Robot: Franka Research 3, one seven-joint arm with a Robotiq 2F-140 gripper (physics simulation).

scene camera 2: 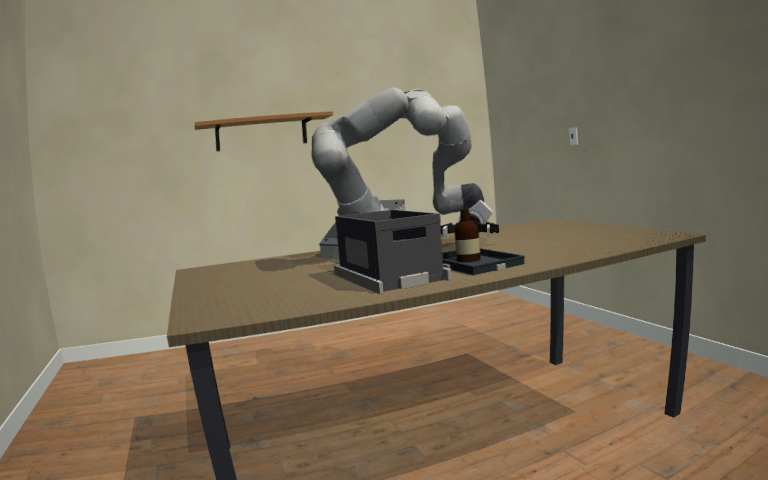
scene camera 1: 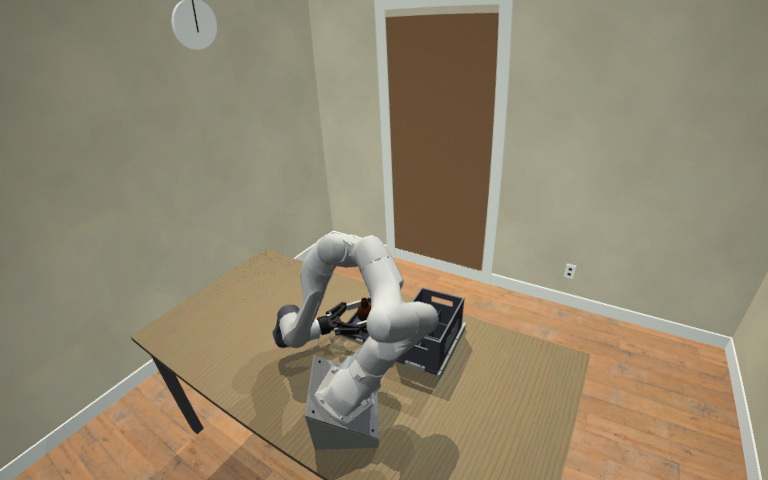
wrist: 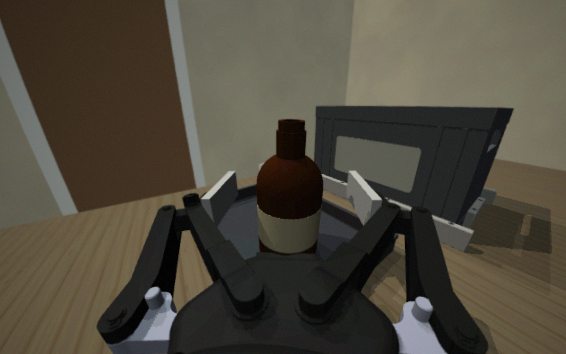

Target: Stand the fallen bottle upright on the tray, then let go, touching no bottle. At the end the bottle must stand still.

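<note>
The brown bottle [scene camera 1: 364, 309] [scene camera 2: 467, 249] [wrist: 288, 187] with a cream label stands upright on the dark tray [scene camera 2: 511, 261] [wrist: 236, 225]. Its foot is partly hidden behind the gripper body in the wrist view. My gripper [scene camera 1: 357, 315] [scene camera 2: 466, 230] [wrist: 291, 183] is open wide, level with the bottle's upper body. Its two pale fingertip pads are at either side of the bottle, with a visible gap on each side in the wrist view. The arm hides part of the tray in scene camera 1.
A dark grey crate [scene camera 1: 433, 352] [scene camera 2: 411, 257] [wrist: 390, 118] with compartments stands right beside the tray, held by pale corner brackets at its foot. It rises on the right side of the wrist view. The tray lies near the table's edge in scene camera 2.
</note>
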